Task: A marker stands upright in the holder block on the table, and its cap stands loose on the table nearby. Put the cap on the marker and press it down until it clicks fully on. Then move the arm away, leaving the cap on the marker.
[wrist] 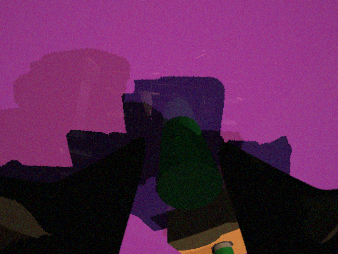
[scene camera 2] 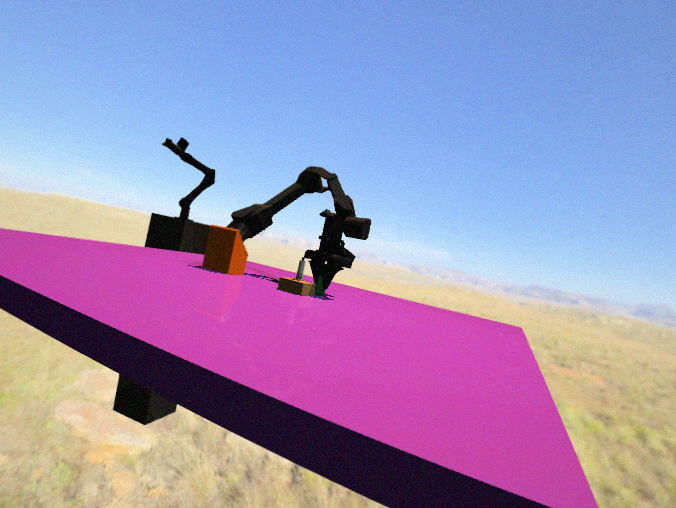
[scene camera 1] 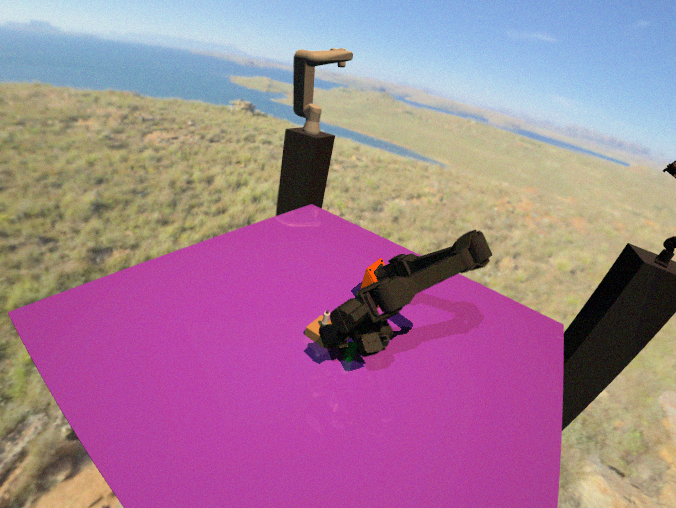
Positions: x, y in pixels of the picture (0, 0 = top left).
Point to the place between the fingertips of my gripper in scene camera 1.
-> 349, 354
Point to an orange-brown holder block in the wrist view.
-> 181, 223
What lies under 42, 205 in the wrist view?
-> My gripper.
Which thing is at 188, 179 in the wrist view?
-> A green marker cap.
